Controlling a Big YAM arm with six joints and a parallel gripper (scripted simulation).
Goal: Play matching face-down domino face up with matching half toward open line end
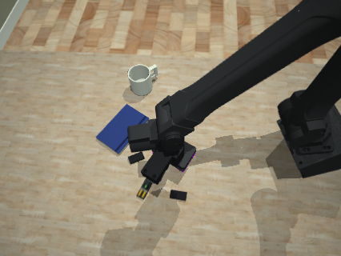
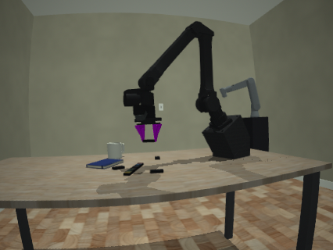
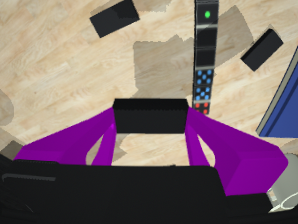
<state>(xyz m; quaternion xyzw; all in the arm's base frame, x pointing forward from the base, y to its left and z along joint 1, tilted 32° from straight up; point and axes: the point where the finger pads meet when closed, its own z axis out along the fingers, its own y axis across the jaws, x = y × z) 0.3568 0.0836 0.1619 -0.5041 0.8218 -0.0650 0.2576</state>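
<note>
Now: the black domino right at my hand. Also, from my hand: white mug 180 mm ahead, 340 mm to the right, 90 mm below; blue book 210 mm ahead, 140 mm to the right, 120 mm below.
</note>
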